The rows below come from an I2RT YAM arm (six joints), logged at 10 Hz.
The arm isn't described. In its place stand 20 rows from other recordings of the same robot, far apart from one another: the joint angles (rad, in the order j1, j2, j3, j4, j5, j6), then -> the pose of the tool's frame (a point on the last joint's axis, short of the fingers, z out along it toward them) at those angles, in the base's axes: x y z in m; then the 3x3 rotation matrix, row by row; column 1 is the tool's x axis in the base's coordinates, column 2 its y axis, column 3 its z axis.
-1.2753, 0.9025, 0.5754, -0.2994, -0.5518, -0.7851 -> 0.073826 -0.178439 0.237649; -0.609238 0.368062 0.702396; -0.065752 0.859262 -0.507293; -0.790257 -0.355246 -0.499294
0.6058, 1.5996, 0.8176, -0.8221, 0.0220, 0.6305 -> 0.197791 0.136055 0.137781; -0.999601 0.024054 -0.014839; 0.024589 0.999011 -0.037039; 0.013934 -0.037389 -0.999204
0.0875, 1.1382, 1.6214, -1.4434, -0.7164, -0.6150 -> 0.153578 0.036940 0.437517; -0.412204 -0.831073 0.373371; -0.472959 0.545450 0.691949; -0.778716 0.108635 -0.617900
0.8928, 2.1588, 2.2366, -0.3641, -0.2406, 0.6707 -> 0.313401 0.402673 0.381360; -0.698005 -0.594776 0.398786; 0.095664 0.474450 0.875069; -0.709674 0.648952 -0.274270
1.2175, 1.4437, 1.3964, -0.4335, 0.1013, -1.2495 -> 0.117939 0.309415 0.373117; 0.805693 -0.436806 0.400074; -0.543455 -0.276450 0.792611; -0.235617 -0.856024 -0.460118
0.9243, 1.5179, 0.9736, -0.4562, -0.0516, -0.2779 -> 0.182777 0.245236 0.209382; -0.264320 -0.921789 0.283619; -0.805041 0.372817 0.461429; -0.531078 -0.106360 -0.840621
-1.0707, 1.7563, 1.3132, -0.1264, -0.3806, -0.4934 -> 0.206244 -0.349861 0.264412; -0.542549 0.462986 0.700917; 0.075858 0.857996 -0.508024; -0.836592 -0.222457 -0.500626
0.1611, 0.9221, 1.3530, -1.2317, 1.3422, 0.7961 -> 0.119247 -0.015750 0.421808; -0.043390 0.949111 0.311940; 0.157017 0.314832 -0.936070; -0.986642 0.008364 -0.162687
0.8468, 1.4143, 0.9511, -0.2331, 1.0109, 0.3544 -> 0.218746 0.201866 0.258895; -0.387086 0.178117 0.904676; -0.159553 0.953423 -0.255983; -0.908134 -0.243431 -0.340638
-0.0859, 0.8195, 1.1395, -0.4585, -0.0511, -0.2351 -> 0.161547 -0.012086 0.425332; -0.141983 0.002269 0.989866; -0.221271 0.974621 -0.033972; -0.964821 -0.223852 -0.137877
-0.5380, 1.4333, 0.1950, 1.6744, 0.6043, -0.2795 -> 0.173511 -0.127091 0.206645; 0.110324 0.930469 0.349365; -0.330195 0.365859 -0.870126; -0.937443 -0.019362 0.347599
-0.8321, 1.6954, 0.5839, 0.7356, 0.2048, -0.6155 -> 0.207727 -0.238848 0.142483; -0.693317 0.552333 0.462861; -0.078267 0.580784 -0.810287; -0.716370 -0.598012 -0.359438
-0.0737, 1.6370, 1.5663, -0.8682, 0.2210, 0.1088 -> 0.348792 -0.033577 0.331728; -0.778138 0.287163 0.558605; 0.163686 0.951347 -0.261046; -0.606390 -0.111694 -0.787284
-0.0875, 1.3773, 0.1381, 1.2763, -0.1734, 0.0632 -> 0.214432 -0.012645 0.164500; 0.031465 -0.087839 0.995638; 0.059690 0.994518 0.085854; -0.997721 0.056728 0.036535
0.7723, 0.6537, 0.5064, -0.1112, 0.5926, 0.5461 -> 0.129678 0.098567 0.270974; -0.256209 -0.068998 0.964156; 0.351839 0.922371 0.159503; -0.900315 0.380093 -0.212043
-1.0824, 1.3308, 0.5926, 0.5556, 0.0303, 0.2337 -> 0.133527 -0.253605 0.229543; 0.124761 0.892016 0.434444; 0.258515 0.393517 -0.882221; -0.957917 0.222377 -0.181504
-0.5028, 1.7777, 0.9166, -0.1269, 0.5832, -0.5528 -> 0.285381 -0.179317 0.138526; -0.973272 0.184197 0.137163; 0.035060 0.709421 -0.703912; -0.226965 -0.680289 -0.696917
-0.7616, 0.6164, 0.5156, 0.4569, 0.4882, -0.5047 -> 0.099356 -0.117807 0.337920; -0.227698 0.933971 0.275412; -0.372965 0.177619 -0.910686; -0.899473 -0.310080 0.307895
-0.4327, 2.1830, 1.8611, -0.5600, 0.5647, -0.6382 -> 0.436187 -0.222457 0.228624; -0.957885 0.115050 0.263098; -0.111910 0.694215 -0.711015; -0.264448 -0.710514 -0.652103
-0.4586, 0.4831, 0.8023, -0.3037, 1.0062, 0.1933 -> 0.070116 -0.068157 0.371430; 0.204642 0.973109 0.105740; 0.013599 0.105190 -0.994359; -0.978742 0.204925 0.008293
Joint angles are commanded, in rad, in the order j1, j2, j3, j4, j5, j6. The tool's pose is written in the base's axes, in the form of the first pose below.
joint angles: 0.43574 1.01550 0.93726 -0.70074 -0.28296 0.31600
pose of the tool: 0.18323 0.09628 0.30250; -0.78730 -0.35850 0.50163; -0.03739 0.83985 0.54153; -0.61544 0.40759 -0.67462
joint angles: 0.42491 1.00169 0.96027 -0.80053 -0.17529 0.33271
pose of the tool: 0.17751 0.08713 0.30435; -0.80948 -0.26171 0.52559; -0.01328 0.90310 0.42923; -0.58700 0.34048 -0.73451
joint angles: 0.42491 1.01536 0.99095 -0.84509 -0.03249 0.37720
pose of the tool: 0.17981 0.08263 0.30810; -0.80592 -0.14443 0.57413; 0.03940 0.95455 0.29544; -0.59071 0.26072 -0.76360
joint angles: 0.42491 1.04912 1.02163 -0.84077 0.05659 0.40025
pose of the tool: 0.18831 0.08300 0.31203; -0.78778 -0.07745 0.61107; 0.07055 0.97419 0.21441; -0.61191 0.21202 -0.76198
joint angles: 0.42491 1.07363 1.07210 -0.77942 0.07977 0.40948
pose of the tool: 0.19882 0.08685 0.32809; -0.73141 -0.07431 0.67788; 0.10466 0.97004 0.21926; -0.67386 0.23131 -0.70172
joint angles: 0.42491 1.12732 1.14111 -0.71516 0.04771 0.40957
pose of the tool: 0.21441 0.09515 0.34464; -0.69002 -0.11316 0.71489; 0.12437 0.95448 0.27112; -0.71303 0.27599 -0.64453
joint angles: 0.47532 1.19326 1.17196 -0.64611 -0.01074 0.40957
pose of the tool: 0.22654 0.11703 0.34584; -0.69003 -0.20748 0.69340; 0.09269 0.92481 0.36896; -0.71782 0.31887 -0.61892
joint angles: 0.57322 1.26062 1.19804 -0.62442 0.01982 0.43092
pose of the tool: 0.22926 0.14715 0.33996; -0.70525 -0.25839 0.66019; 0.04182 0.91443 0.40258; -0.70772 0.31153 -0.63410
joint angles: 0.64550 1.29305 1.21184 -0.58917 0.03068 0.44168
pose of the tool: 0.22635 0.16910 0.33923; -0.69749 -0.31411 0.64409; 0.00958 0.89464 0.44668; -0.71654 0.31772 -0.62099
